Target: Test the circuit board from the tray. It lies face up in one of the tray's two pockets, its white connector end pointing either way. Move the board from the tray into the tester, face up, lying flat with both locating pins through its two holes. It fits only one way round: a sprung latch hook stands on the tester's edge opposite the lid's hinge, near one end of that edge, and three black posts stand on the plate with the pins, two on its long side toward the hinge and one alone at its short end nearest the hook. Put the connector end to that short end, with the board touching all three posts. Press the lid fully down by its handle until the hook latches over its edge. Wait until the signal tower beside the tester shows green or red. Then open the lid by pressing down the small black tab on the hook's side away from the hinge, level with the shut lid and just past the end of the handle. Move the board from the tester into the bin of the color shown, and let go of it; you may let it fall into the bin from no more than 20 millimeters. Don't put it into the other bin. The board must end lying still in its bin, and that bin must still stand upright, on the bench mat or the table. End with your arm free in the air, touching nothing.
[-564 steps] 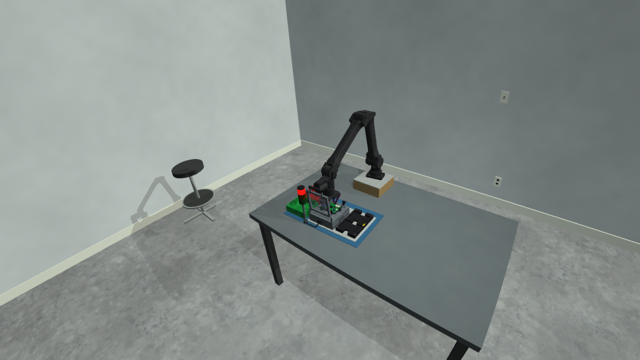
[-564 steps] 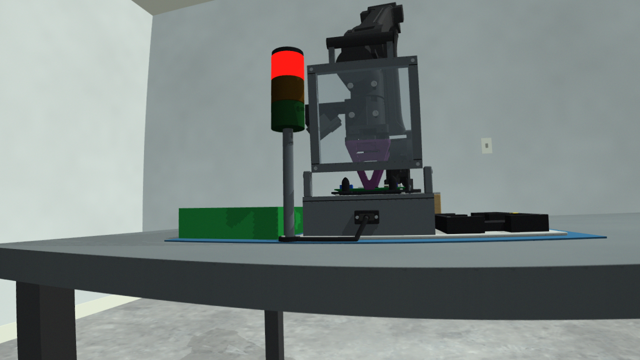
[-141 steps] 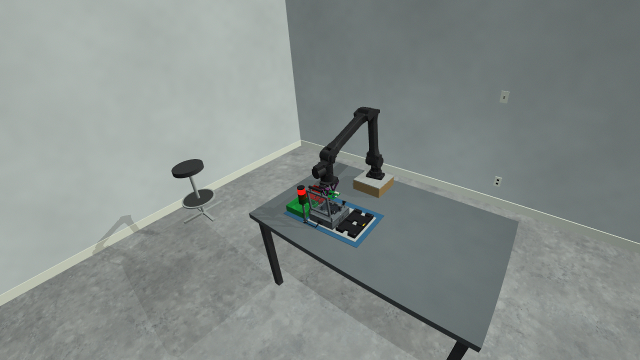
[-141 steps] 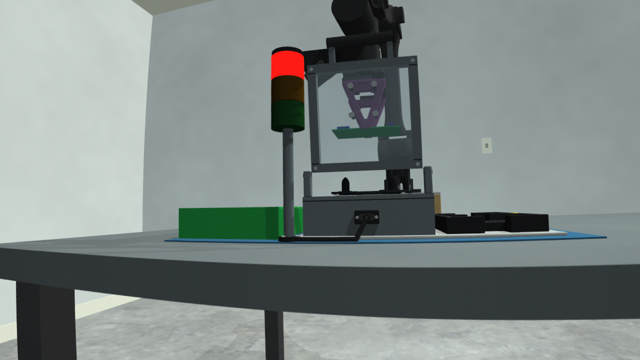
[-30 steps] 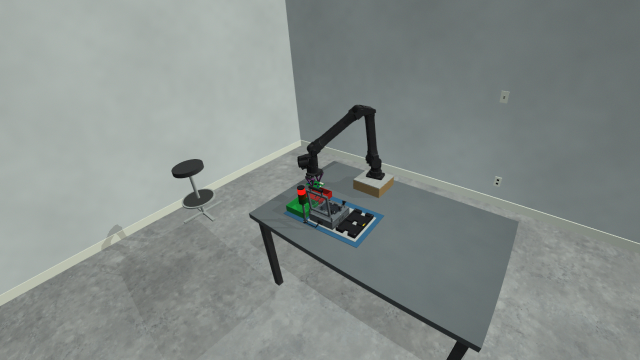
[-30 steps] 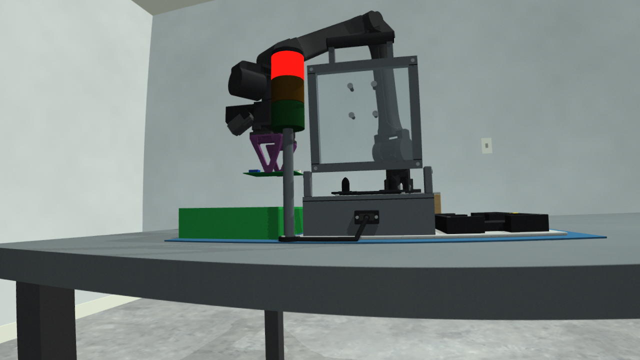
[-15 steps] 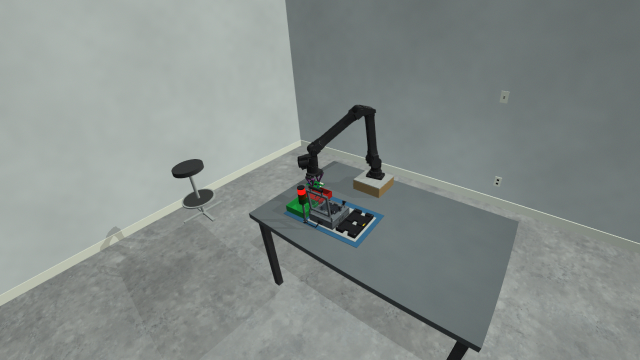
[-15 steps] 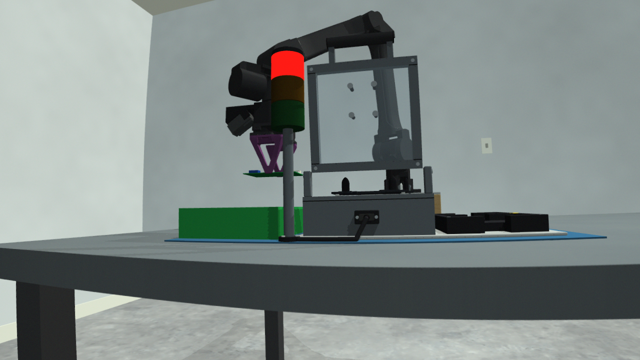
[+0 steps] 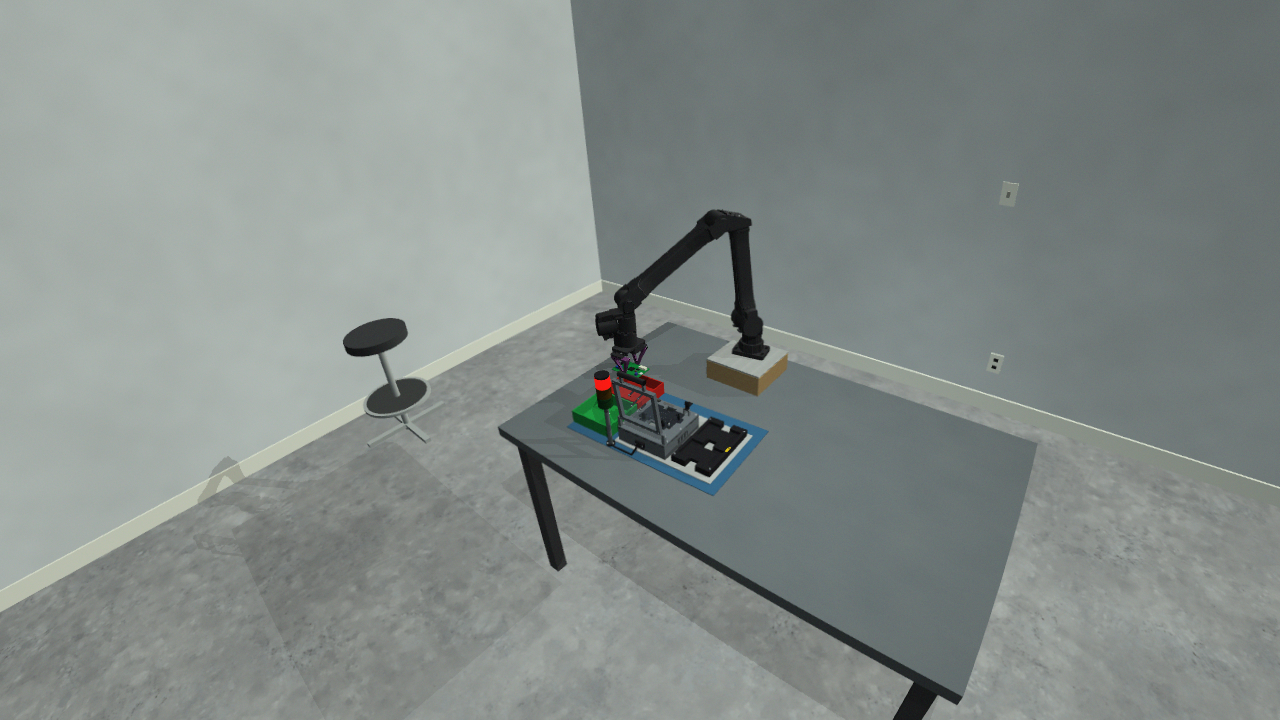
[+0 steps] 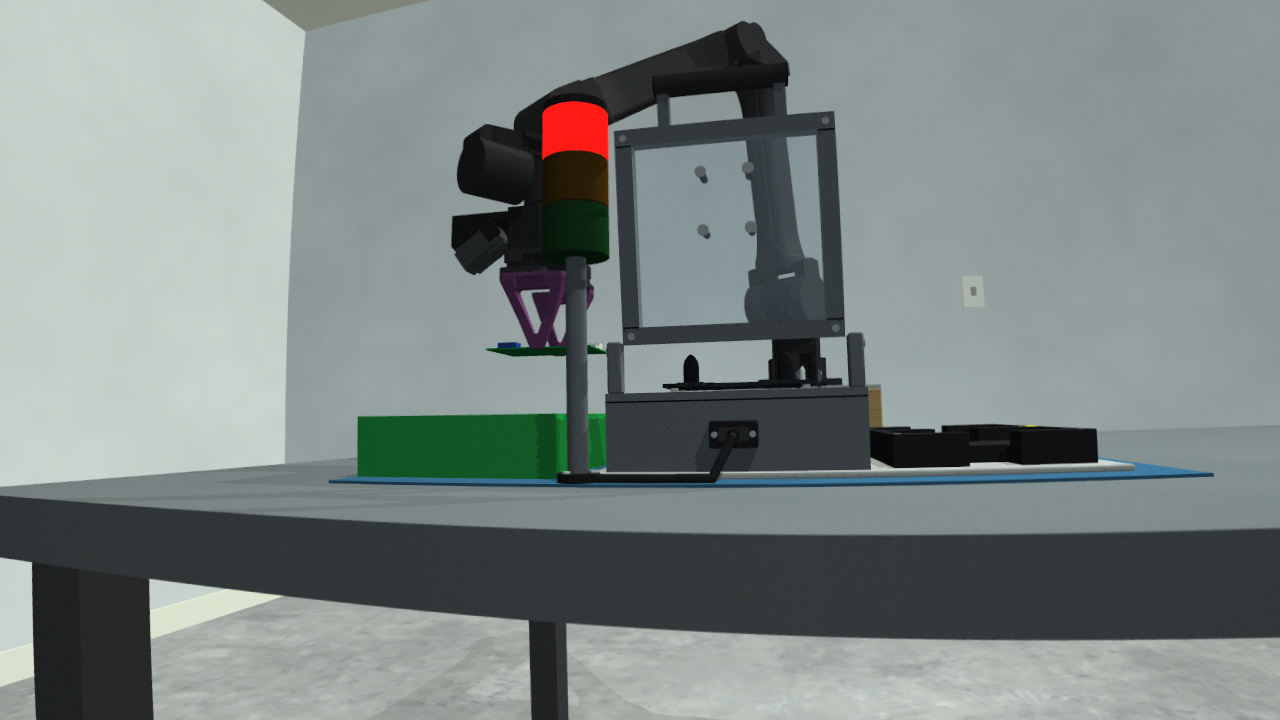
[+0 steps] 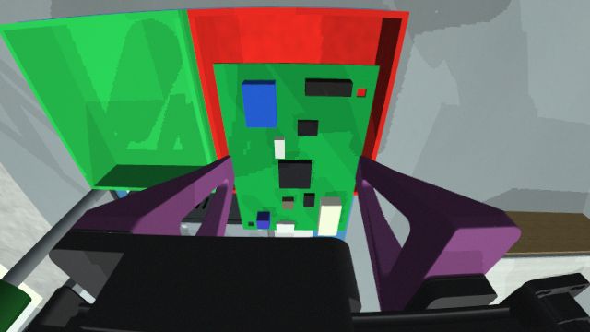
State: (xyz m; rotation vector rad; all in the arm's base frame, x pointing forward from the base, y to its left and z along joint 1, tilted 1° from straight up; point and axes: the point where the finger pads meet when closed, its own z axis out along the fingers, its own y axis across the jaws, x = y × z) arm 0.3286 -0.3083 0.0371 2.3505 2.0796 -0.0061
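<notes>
Right now the green circuit board is right at my hand. Round my hand: green bin (15 cm ahead, 2 cm to the right, 10 cm below); then red bin (10 cm below); then black tester plate (14 cm ahead, 19 cm to the left, 5 cm below).
</notes>
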